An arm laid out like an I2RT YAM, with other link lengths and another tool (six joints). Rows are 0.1 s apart.
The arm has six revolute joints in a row. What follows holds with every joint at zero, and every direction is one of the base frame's. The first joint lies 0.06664 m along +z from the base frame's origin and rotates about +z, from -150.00 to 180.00 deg. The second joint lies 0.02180 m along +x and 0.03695 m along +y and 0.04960 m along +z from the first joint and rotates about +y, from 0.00 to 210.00 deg. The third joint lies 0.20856 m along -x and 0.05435 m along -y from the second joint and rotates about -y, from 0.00 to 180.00 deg. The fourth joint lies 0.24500 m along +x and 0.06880 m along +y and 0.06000 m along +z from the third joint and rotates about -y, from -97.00 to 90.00 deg. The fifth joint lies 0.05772 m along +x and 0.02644 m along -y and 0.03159 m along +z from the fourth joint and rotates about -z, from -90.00 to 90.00 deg. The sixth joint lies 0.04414 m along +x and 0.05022 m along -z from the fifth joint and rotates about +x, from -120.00 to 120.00 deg. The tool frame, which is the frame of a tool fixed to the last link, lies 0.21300 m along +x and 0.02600 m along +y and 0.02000 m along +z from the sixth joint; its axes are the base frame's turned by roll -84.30, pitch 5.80 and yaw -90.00 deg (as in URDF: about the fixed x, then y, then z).
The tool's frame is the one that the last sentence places.
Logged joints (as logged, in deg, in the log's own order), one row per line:
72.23, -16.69, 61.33, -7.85, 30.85, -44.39
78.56, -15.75, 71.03, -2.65, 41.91, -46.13
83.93, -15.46, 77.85, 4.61, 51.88, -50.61
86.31, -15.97, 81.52, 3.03, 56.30, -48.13
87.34, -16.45, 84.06, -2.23, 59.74, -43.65
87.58, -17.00, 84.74, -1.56, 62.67, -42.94
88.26, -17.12, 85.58, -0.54, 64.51, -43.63
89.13, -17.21, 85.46, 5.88, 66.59, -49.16
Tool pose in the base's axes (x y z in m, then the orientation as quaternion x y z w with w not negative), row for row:
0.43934, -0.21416, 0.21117, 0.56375, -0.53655, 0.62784, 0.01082
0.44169, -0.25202, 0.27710, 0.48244, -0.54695, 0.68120, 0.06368
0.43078, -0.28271, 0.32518, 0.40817, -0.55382, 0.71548, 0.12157
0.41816, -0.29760, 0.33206, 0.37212, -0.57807, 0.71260, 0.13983
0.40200, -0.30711, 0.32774, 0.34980, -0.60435, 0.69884, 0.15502
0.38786, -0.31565, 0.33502, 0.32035, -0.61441, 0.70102, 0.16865
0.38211, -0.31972, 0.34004, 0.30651, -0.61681, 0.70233, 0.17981
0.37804, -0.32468, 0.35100, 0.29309, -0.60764, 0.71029, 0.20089
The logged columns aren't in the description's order. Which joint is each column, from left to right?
Columns, left to right: joint 2, joint 1, joint 3, joint 4, joint 5, joint 6.
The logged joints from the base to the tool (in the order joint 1, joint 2, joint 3, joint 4, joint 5, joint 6), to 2 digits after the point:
-16.69, 72.23, 61.33, -7.85, 30.85, -44.39
-15.75, 78.56, 71.03, -2.65, 41.91, -46.13
-15.46, 83.93, 77.85, 4.61, 51.88, -50.61
-15.97, 86.31, 81.52, 3.03, 56.30, -48.13
-16.45, 87.34, 84.06, -2.23, 59.74, -43.65
-17.00, 87.58, 84.74, -1.56, 62.67, -42.94
-17.12, 88.26, 85.58, -0.54, 64.51, -43.63
-17.21, 89.13, 85.46, 5.88, 66.59, -49.16

